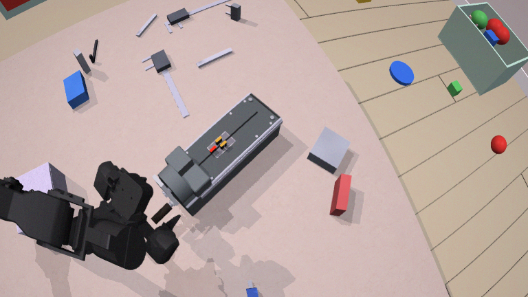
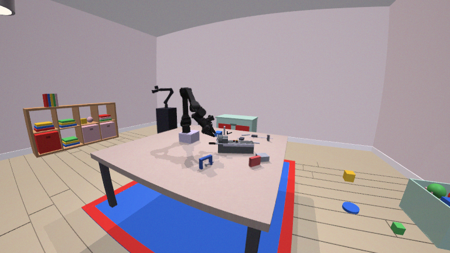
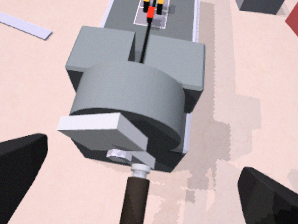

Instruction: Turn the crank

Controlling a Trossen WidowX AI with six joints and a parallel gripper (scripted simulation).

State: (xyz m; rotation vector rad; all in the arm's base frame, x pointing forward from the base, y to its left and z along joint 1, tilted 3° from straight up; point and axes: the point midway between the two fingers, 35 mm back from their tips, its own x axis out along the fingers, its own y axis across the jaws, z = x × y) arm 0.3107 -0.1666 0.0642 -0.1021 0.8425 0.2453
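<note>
Right now my gripper tip is 70 mm above the dark brown crank handle and 20 mm past it. From my gripper tip the other things lie so: red pointer (130 mm ahead, 50 mm to the left, 50 mm below); red block (310 mm ahead, 150 mm to the right, 100 mm below); grey block (350 mm ahead, 110 mm below, 50 mm to the right).
</note>
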